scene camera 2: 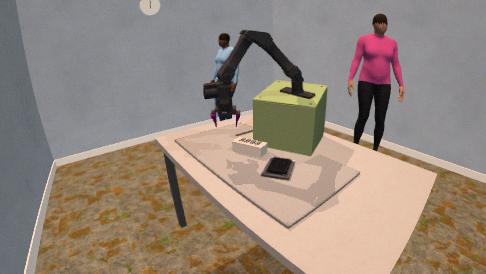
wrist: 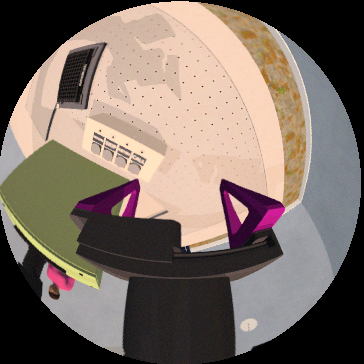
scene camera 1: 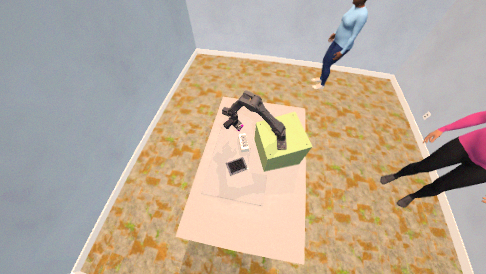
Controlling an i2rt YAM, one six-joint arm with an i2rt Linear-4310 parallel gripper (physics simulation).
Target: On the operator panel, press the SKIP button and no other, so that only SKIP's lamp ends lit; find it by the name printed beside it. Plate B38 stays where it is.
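Seen in the pictures: gripper, between the fingertips: (scene camera 2: 226,126) (wrist: 179,182) (scene camera 1: 235,127); arm's base, origin of its link: (scene camera 2: 297,93) (wrist: 38,250) (scene camera 1: 281,137).
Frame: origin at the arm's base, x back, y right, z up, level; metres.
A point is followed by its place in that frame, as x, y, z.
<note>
The operator panel (scene camera 1: 243,142) @(-0.273, 0.069, -0.220) (scene camera 2: 249,148) @(-0.320, 0.056, -0.239) (wrist: 152,163) @(-0.319, 0.151, -0.221) is a small pale box on the perforated board. In the wrist view its face has a row of several round grey buttons (wrist: 108,154) @(-0.274, 0.075, -0.218), with dark name labels and small dark lamps beside them. The names are too blurred to read, and no lamp looks lit. A black gridded plate (scene camera 1: 236,166) @(-0.336, -0.153, -0.248) (scene camera 2: 280,165) @(-0.340, -0.151, -0.248) (wrist: 75,77) @(-0.337, -0.120, -0.252) lies in a grey holder apart from the panel; its marking is unreadable. My gripper (scene camera 1: 237,128) @(-0.367, 0.169, -0.142) (scene camera 2: 226,125) @(-0.367, 0.169, -0.142) (wrist: 179,182) @(-0.367, 0.169, -0.142) is open and empty, raised above the board beyond one end of the panel.
A green block (scene camera 1: 287,161) @(0.074, -0.122, -0.155) (scene camera 2: 284,125) @(-0.145, -0.022, -0.145) (wrist: 60,185) @(-0.154, 0.008, -0.164) carries the arm's base and stands close beside the panel. The perforated board (scene camera 1: 235,195) @(-0.325, -0.387, -0.274) (scene camera 2: 295,215) @(-0.544, -0.378, -0.274) (wrist: 210,100) @(-0.472, 0.141, -0.273) lies on the table (scene camera 1: 240,235) @(-0.265, -0.666, -0.287) (scene camera 2: 360,220) @(-0.414, -0.572, -0.286). Two people stand away from the table.
</note>
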